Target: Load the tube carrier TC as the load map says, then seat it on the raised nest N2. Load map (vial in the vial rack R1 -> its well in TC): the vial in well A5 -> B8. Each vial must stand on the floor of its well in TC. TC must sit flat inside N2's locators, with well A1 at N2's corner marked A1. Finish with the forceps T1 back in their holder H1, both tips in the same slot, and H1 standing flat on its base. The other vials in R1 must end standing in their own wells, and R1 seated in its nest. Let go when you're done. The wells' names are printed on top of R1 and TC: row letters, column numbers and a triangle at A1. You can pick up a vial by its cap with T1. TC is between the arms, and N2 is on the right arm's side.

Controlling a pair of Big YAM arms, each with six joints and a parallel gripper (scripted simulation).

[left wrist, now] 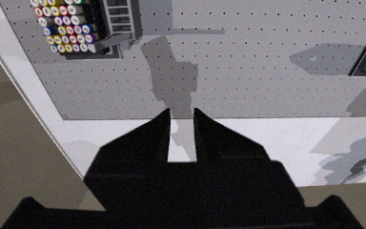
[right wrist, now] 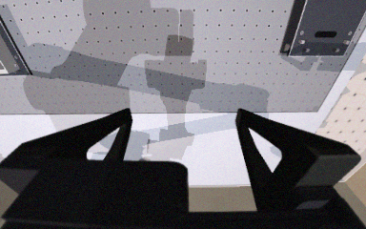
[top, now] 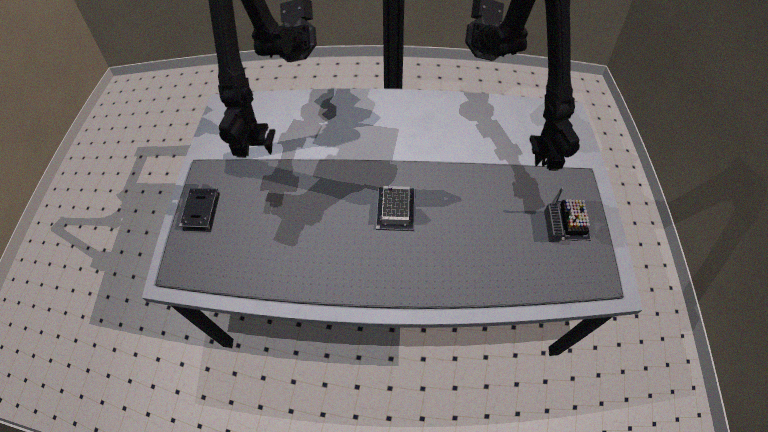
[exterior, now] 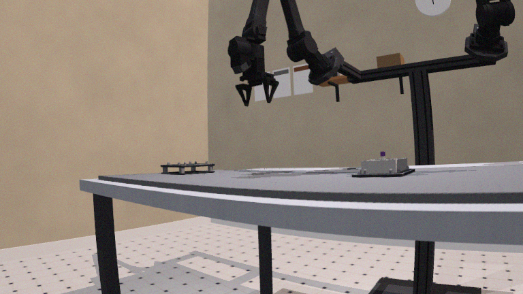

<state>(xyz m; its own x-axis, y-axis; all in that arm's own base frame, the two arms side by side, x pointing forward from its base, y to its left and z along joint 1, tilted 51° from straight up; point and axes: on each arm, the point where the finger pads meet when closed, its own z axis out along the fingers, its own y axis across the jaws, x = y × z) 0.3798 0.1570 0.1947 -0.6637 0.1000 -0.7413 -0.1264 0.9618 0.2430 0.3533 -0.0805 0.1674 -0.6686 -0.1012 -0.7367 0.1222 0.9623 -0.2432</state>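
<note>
My right gripper is now 430 mm to the right of the tube carrier TC, 210 mm above it and 60 mm short of it. The rest, counted from my right hand: holder h1 (970 mm to the left, 220 mm below, 150 mm ahead); raised nest n2 (270 mm to the right, 210 mm below, 70 mm ahead).
</note>
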